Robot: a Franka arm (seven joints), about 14 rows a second.
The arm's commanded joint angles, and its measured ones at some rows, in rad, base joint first. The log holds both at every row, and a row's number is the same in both.
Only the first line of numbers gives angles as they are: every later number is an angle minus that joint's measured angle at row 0.
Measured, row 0: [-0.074, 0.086, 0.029, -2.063, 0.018, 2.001, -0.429]
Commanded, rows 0 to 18: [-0.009, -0.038, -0.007, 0.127, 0.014, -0.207, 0.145]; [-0.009, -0.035, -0.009, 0.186, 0.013, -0.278, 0.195]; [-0.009, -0.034, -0.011, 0.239, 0.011, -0.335, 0.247]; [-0.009, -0.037, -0.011, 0.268, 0.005, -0.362, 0.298]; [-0.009, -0.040, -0.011, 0.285, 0.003, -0.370, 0.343]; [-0.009, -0.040, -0.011, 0.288, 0.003, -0.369, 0.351]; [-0.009, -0.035, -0.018, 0.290, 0.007, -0.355, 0.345]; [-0.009, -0.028, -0.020, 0.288, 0.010, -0.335, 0.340]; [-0.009, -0.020, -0.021, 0.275, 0.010, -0.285, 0.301]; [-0.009, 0.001, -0.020, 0.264, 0.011, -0.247, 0.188]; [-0.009, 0.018, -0.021, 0.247, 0.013, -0.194, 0.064]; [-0.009, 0.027, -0.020, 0.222, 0.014, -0.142, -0.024]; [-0.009, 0.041, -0.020, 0.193, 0.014, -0.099, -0.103]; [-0.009, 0.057, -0.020, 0.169, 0.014, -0.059, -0.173]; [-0.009, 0.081, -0.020, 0.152, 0.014, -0.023, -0.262]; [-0.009, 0.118, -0.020, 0.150, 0.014, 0.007, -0.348]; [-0.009, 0.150, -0.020, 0.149, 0.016, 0.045, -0.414]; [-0.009, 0.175, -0.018, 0.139, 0.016, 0.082, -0.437]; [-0.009, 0.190, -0.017, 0.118, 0.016, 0.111, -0.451]
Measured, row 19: [-0.002, 0.159, -0.022, 0.135, 0.000, 0.061, -0.378]
